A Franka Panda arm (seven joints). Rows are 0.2 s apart.
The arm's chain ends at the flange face. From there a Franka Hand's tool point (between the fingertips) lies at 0.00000 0.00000 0.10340 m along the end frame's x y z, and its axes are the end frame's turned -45 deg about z.
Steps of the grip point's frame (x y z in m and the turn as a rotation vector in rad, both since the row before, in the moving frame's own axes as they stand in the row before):
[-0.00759 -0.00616 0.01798 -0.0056 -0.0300 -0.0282]
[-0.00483 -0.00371 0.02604 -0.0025 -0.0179 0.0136]
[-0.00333 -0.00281 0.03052 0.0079 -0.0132 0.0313]
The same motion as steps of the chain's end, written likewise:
[-0.00798 -0.00162 0.01803 -0.0252 -0.0173 -0.0282]
[-0.00490 -0.00069 0.02606 -0.0144 -0.0109 0.0136]
[-0.00279 0.00000 0.03053 -0.0037 -0.0149 0.0313]

